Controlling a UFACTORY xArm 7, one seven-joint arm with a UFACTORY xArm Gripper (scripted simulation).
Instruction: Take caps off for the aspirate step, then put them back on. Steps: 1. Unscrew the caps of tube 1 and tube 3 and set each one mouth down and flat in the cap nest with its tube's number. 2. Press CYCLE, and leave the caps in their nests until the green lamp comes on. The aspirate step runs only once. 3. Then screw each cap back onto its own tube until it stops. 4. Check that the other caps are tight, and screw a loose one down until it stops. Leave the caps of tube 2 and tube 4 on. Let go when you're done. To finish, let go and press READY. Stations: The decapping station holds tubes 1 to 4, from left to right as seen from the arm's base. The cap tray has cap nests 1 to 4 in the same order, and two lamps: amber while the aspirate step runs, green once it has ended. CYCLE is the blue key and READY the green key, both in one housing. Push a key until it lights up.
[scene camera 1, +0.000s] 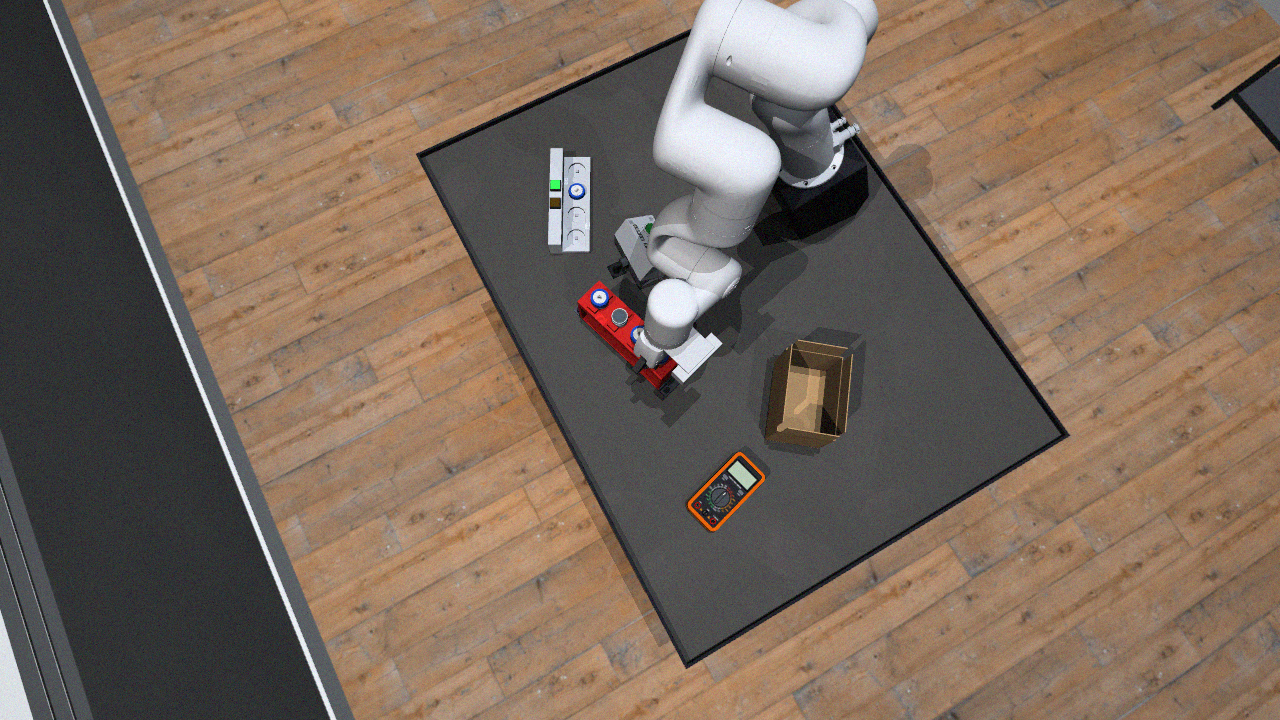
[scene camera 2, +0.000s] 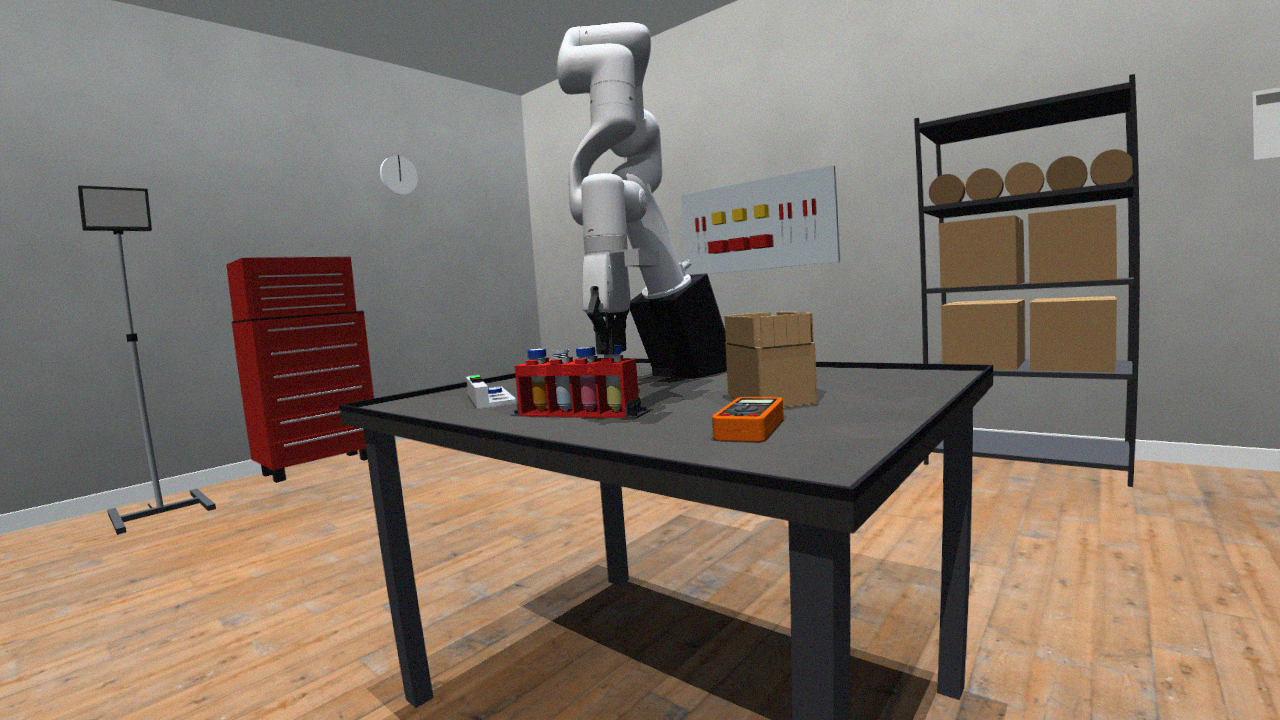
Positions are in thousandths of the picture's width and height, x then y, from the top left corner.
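The gripper appears in scene camera 1 (516, 492), while a cardboard box is visible there, in scene camera 1 (628, 570). The gripper can also be seen in scene camera 2 (478, 490), and the box shares that view, in scene camera 2 (614, 509).
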